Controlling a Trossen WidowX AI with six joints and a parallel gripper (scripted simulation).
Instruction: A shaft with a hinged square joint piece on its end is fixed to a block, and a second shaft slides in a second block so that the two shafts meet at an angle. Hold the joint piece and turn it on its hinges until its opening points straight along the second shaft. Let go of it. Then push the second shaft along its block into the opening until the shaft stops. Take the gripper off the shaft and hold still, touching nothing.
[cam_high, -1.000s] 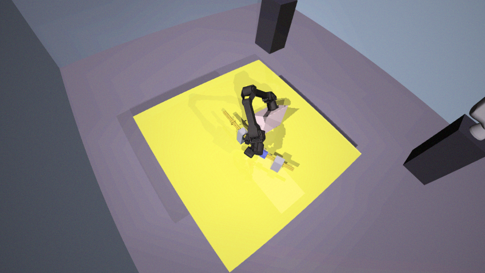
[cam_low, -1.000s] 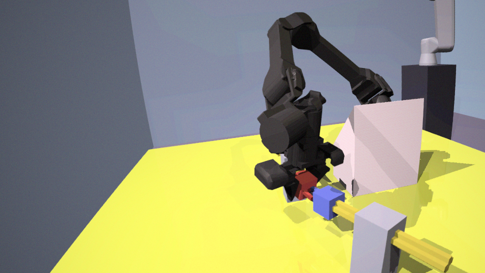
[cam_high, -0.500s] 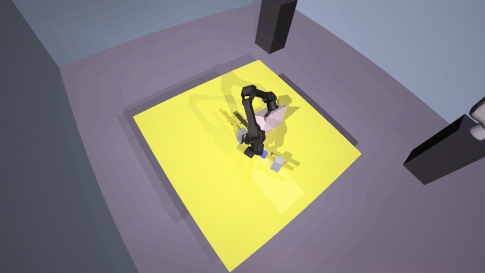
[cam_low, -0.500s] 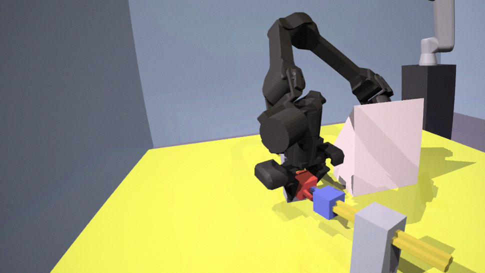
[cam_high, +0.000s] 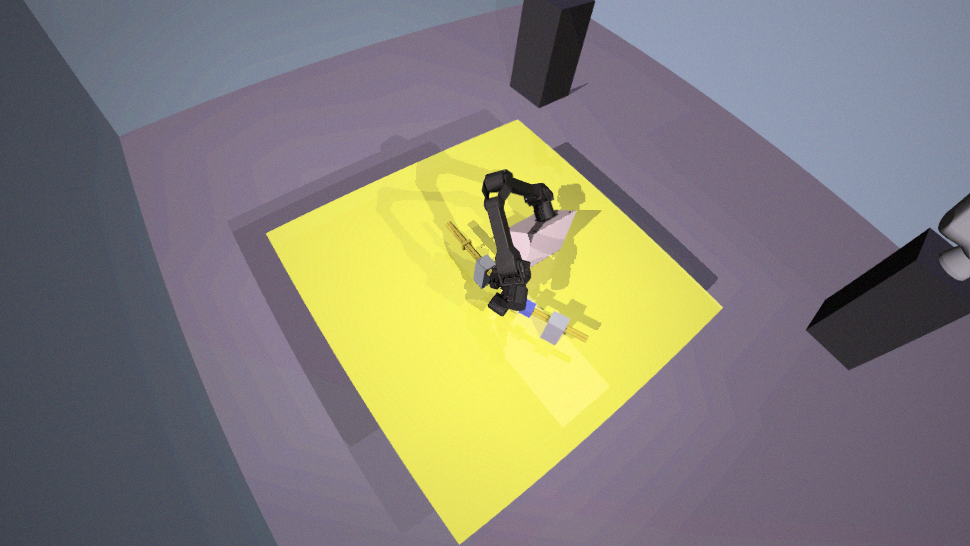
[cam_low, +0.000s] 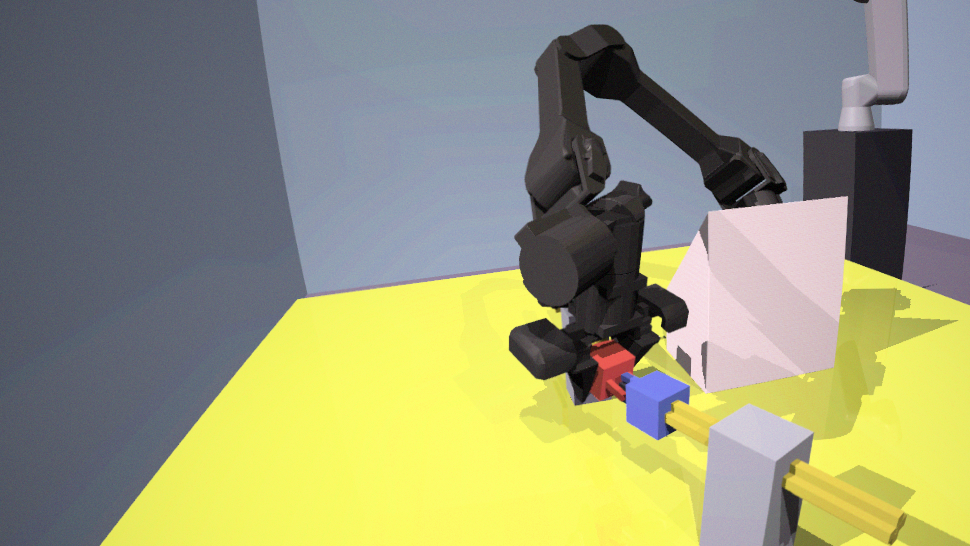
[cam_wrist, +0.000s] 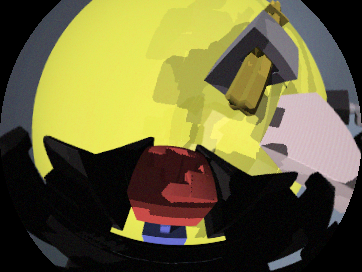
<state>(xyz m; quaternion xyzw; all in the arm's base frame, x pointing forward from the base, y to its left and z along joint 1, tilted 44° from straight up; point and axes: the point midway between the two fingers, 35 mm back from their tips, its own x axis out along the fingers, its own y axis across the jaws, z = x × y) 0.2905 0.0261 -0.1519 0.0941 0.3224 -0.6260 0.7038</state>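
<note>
Now: gripper tip 4 cm below the red joint piece, 2 cm to the right of it and 1 cm past it.
</note>
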